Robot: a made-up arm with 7 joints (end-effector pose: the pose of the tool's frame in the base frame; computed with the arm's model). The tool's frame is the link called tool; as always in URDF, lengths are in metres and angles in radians.
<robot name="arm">
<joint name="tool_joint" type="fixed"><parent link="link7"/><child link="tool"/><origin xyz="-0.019 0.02 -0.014" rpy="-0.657 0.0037 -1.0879"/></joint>
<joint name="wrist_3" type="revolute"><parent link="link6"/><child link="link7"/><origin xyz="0.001 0.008 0.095"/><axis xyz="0 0 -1"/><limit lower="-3.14" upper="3.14"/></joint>
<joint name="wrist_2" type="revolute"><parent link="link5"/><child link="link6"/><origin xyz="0.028 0.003 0.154"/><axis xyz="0 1 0"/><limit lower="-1.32" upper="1.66"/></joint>
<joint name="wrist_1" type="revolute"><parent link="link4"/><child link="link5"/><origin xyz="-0.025 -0.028 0.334"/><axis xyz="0 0 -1"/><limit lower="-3.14" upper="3.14"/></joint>
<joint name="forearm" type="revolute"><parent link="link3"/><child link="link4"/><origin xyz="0.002 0.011 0.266"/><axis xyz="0 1 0"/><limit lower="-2.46" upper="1.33"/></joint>
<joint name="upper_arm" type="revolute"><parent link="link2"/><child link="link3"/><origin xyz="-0.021 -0.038 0.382"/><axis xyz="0 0 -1"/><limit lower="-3.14" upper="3.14"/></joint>
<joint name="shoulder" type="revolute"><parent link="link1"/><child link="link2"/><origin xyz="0.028 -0.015 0.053"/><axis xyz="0 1 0"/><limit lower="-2.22" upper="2.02"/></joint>
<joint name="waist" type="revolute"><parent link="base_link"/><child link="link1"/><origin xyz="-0.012 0.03 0.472"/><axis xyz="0 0 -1"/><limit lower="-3.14" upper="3.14"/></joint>
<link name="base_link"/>
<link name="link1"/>
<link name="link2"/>
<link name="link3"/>
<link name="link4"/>
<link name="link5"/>
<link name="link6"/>
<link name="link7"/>
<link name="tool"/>
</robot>
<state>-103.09 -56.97 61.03 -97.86 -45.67 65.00 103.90</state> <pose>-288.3 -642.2 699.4 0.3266 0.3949 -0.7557 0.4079</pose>
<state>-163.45 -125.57 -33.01 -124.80 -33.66 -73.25 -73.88</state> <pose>121.6 293.0 104.3 -0.2784 -0.1368 0.9321 0.1868</pose>
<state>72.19 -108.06 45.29 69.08 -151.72 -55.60 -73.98</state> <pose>-676.4 693.6 554.3 -0.3019 -0.7212 0.5268 0.3335</pose>
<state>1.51 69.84 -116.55 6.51 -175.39 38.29 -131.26</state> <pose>1144.1 -87.5 951.1 -0.0237 0.6425 0.0617 0.7635</pose>
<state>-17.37 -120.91 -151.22 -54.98 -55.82 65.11 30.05</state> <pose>-817.0 -573.5 306.6 0.3166 0.9175 -0.1457 0.1916</pose>
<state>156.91 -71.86 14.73 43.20 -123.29 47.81 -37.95</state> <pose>803.2 491.4 1162.9 -0.3840 0.6058 -0.3918 0.5762</pose>
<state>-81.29 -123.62 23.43 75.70 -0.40 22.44 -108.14</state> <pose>154.2 -880.6 499.5 0.1145 -0.4273 0.7936 0.4177</pose>
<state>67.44 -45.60 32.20 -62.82 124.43 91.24 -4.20</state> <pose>-269.9 900.9 750.9 0.7871 -0.2417 -0.3417 0.4530</pose>
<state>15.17 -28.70 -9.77 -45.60 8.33 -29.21 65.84</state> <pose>-856.3 150.6 1217.9 0.5827 -0.1708 -0.6762 0.4171</pose>
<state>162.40 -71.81 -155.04 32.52 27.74 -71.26 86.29</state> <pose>1062.4 345.6 629.9 -0.3889 -0.0796 -0.9098 0.1207</pose>
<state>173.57 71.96 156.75 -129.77 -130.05 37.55 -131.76</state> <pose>-375.9 -61.9 266.7 0.9332 -0.0390 0.3275 0.1422</pose>
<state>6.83 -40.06 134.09 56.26 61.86 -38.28 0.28</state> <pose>-878.7 -261.0 1061.7 -0.2015 -0.6972 0.6044 0.3286</pose>
